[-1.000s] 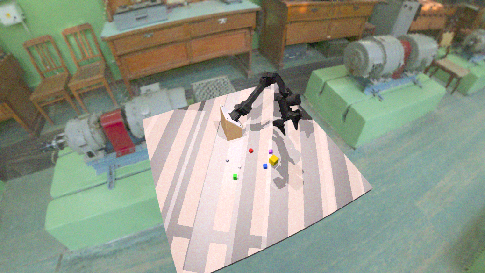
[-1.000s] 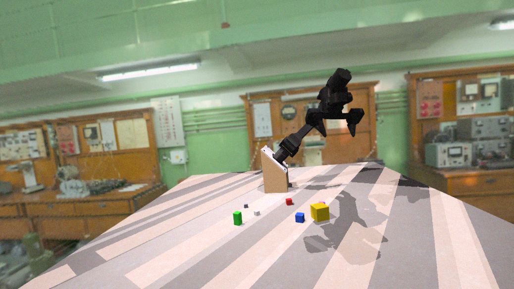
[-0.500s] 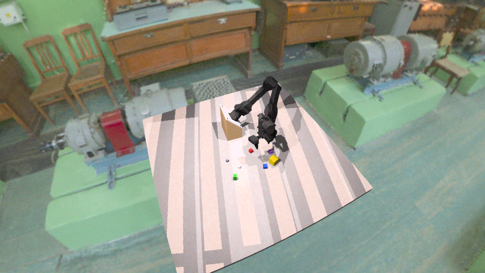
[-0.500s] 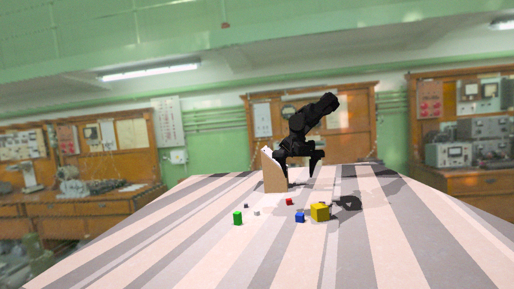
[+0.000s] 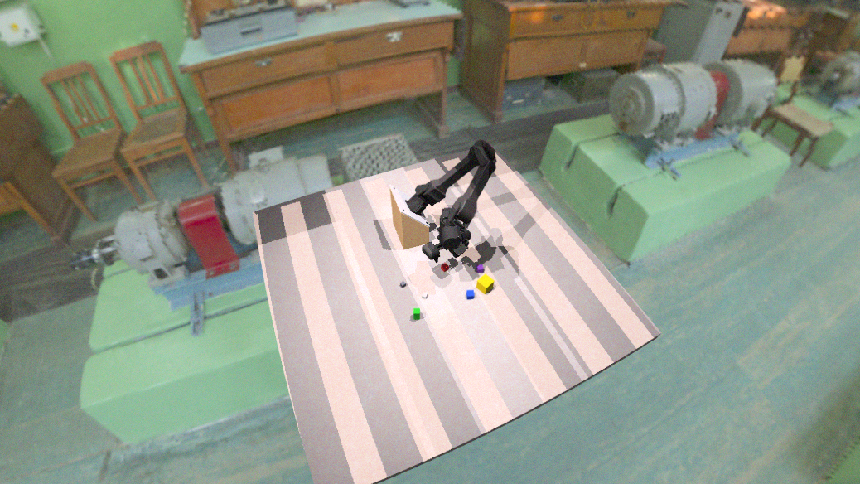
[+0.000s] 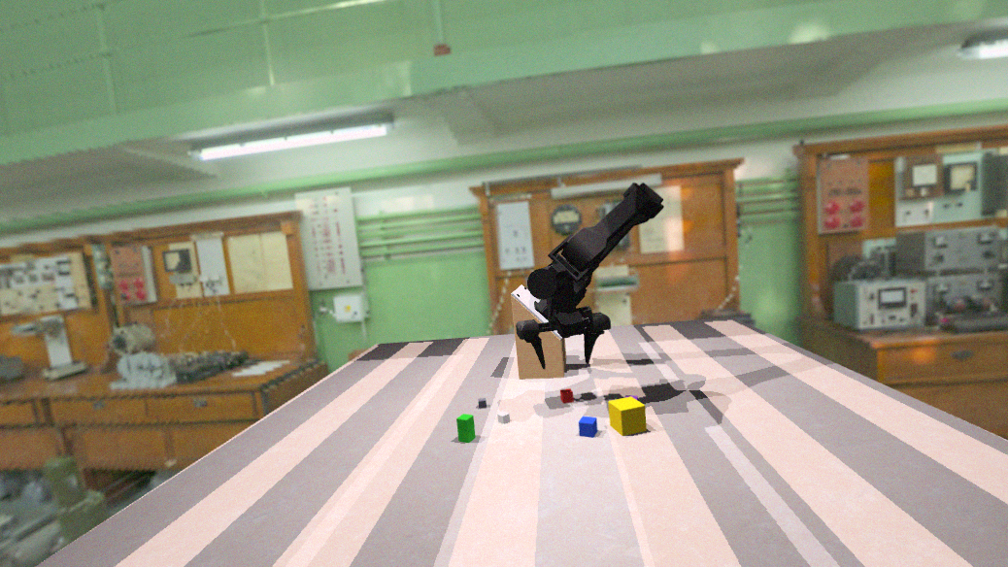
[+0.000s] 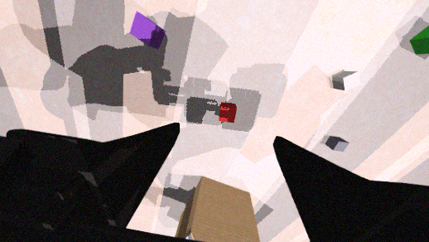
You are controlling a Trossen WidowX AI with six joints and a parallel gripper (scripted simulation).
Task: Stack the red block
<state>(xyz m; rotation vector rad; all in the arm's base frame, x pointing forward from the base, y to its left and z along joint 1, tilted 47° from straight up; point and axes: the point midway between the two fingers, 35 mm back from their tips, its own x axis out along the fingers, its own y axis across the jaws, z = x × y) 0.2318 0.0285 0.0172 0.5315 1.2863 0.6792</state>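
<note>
The red block lies 6 cm below my gripper tip. Round my gripper tip: blue cube (16 cm ahead, 2 cm to the left, 6 cm below); then purple cube (7 cm ahead, 12 cm to the left, 6 cm below); then yellow cube (15 cm ahead, 9 cm to the left, 5 cm below).
</note>
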